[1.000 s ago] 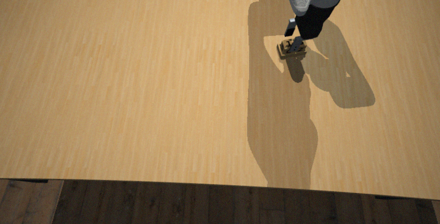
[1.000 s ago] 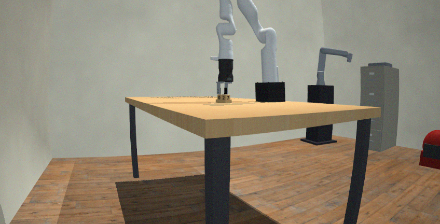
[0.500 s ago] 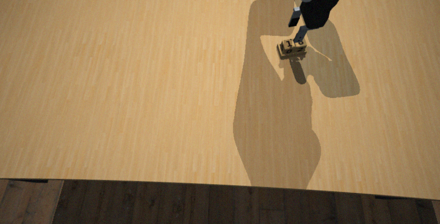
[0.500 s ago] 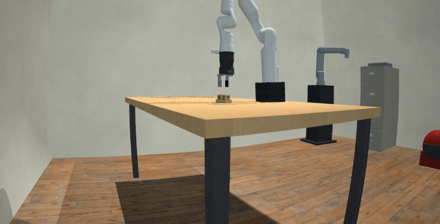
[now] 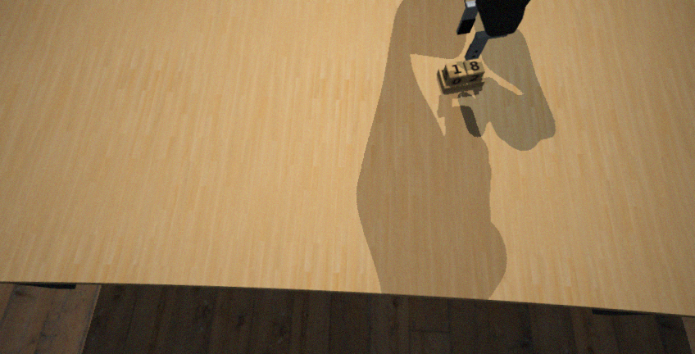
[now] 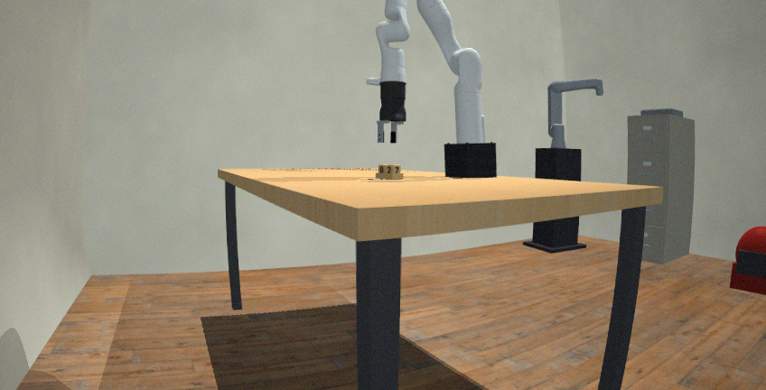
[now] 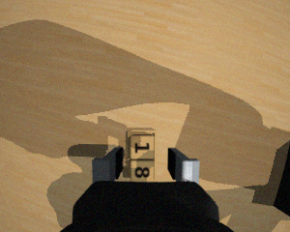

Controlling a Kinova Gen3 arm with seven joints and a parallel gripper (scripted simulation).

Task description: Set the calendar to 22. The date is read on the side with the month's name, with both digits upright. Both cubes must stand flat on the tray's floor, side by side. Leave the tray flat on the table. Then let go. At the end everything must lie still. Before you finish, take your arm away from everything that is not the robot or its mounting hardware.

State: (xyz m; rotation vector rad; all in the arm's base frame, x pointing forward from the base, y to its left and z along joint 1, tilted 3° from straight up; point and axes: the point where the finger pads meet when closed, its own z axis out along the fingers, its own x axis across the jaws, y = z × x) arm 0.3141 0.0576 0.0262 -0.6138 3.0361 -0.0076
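The wooden number cube lies 100 mm below my hand, 30 mm to the left of it and 10 mm behind it. From my hand the other things lie so: wooden calendar tray (120 mm below, 10 mm to the left).
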